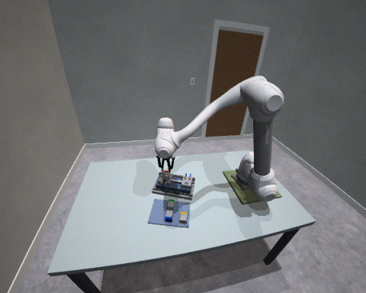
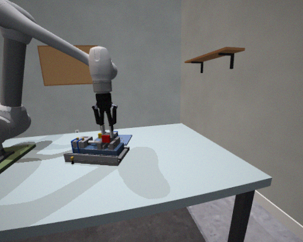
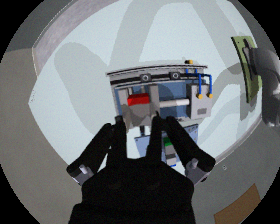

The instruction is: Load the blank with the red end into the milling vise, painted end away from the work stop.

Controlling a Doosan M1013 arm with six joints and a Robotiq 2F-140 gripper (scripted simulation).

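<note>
My gripper is now 30 mm above the red-ended blank. Round my hand: milling vise 110 mm below, 60 mm behind, 40 mm to the left; then blue-ended blank 290 mm to the left, 120 mm below, 50 mm ahead; then green-ended blank 210 mm to the left, 120 mm below, 10 mm ahead.
</note>
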